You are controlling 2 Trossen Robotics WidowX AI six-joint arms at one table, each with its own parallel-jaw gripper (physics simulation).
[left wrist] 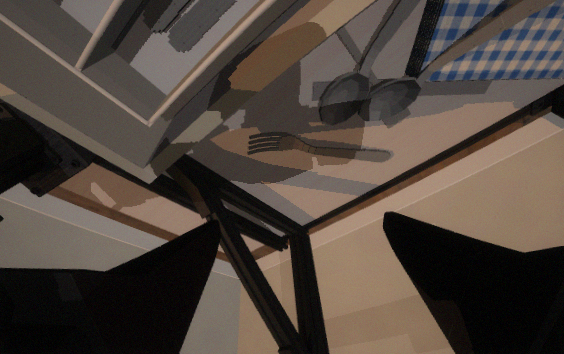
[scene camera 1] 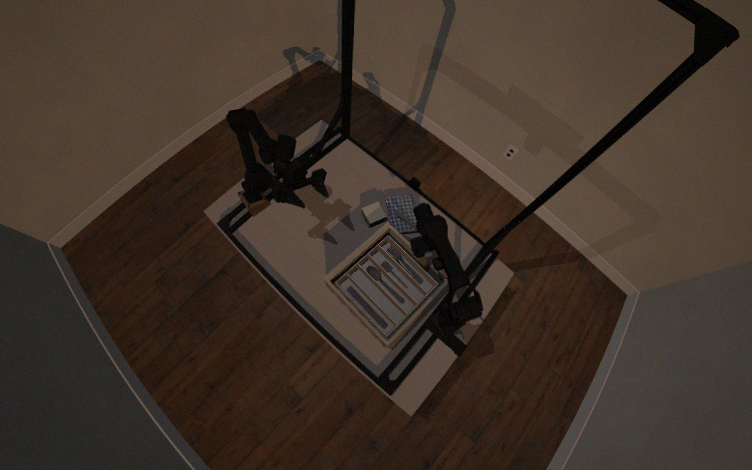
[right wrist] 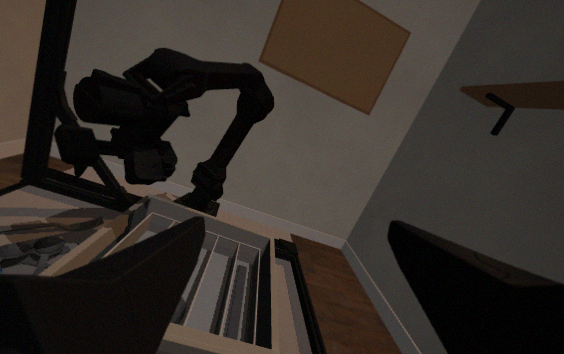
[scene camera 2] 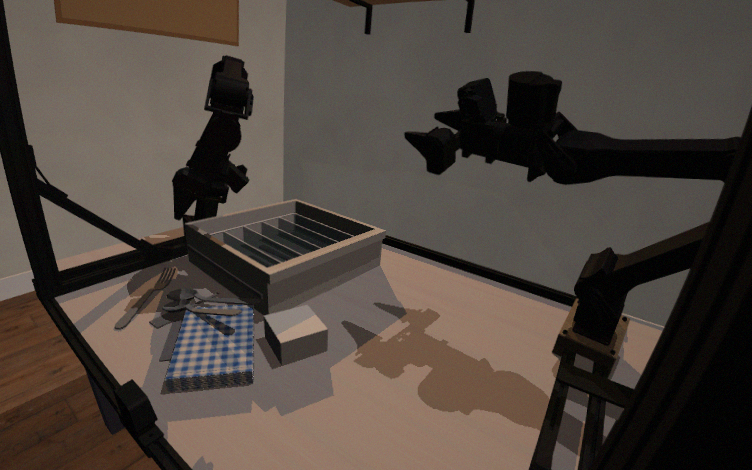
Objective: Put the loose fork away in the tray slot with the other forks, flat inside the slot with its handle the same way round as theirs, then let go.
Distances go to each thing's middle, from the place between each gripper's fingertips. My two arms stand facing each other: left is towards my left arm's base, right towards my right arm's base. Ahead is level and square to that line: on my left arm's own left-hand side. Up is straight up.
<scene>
The wooden cutlery tray (scene camera 1: pixel 393 312) is 200 mm ahead of my left hand, 100 mm to the right of it and 130 mm below it. From my left hand the other things lie so: blue checked cloth (scene camera 1: pixel 403 203) (120 mm behind, 200 mm to the right, 150 mm below).
The wooden cutlery tray is 33 cm below my right hand, 31 cm to the left of it and 2 cm ahead of it. The rest, counted from my right hand: blue checked cloth: 35 cm below, 30 cm behind, 21 cm to the left.
</scene>
